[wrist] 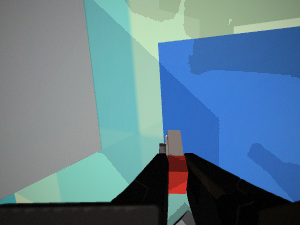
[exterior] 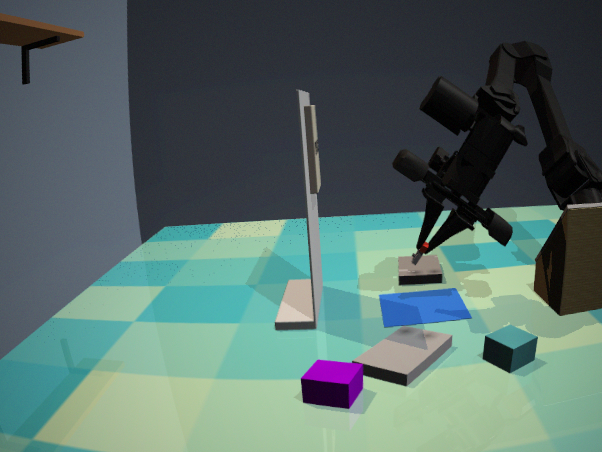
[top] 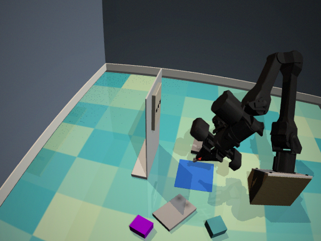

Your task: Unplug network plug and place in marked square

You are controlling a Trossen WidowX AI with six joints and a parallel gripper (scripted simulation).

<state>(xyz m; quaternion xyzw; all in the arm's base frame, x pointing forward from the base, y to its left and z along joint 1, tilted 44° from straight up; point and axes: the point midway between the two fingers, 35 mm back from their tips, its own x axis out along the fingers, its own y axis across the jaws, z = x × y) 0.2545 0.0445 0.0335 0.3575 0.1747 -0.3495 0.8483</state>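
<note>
Now: the blue marked square 8 cm below my gripper tip. Also, from my gripper tip: red network plug: right at my gripper tip; teal block: 10 cm behind, 18 cm to the left, 7 cm below; upright panel: 15 cm ahead, 2 cm to the right, 5 cm above.
</note>
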